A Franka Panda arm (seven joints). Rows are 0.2 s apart.
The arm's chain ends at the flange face. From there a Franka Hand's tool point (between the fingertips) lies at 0.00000 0.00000 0.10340 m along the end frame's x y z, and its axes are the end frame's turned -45 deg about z.
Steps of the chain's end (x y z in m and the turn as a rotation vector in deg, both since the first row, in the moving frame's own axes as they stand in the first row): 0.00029 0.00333 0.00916 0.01 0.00 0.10; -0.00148 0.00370 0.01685 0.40 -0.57 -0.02; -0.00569 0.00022 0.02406 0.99 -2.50 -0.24; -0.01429 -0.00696 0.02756 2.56 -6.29 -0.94; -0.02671 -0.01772 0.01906 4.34 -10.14 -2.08; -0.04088 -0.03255 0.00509 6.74 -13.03 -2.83
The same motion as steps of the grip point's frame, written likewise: -0.00214 0.00255 0.00916 0.01 0.01 0.10; -0.00388 0.00033 0.01684 0.69 -0.12 -0.02; -0.00611 -0.00832 0.02395 2.47 -1.07 -0.24; -0.01002 -0.02625 0.02683 6.26 -2.64 -0.94; -0.01405 -0.04964 0.01715 10.24 -4.10 -2.08; -0.01445 -0.07667 0.00172 13.98 -4.45 -2.83
